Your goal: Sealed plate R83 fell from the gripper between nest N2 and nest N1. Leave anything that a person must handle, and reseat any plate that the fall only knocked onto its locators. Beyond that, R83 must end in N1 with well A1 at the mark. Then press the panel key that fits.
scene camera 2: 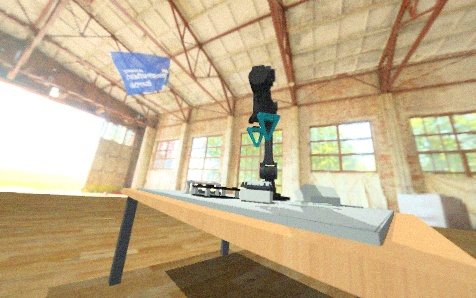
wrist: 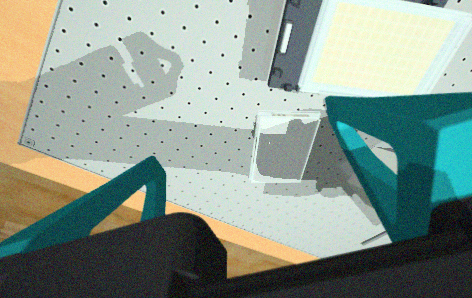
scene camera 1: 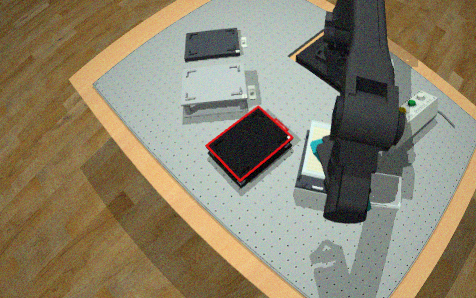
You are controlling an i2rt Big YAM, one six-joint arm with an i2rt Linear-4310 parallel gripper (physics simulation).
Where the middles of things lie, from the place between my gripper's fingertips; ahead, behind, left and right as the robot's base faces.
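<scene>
Plate R83 [scene camera 1: 385,189]: my hand 180 mm above it, 150 mm past it, 90 mm to the right of it. Black plate with red outline [scene camera 1: 251,142]: 150 mm below my hand, 40 mm behind it, 230 mm to the right of it.
</scene>
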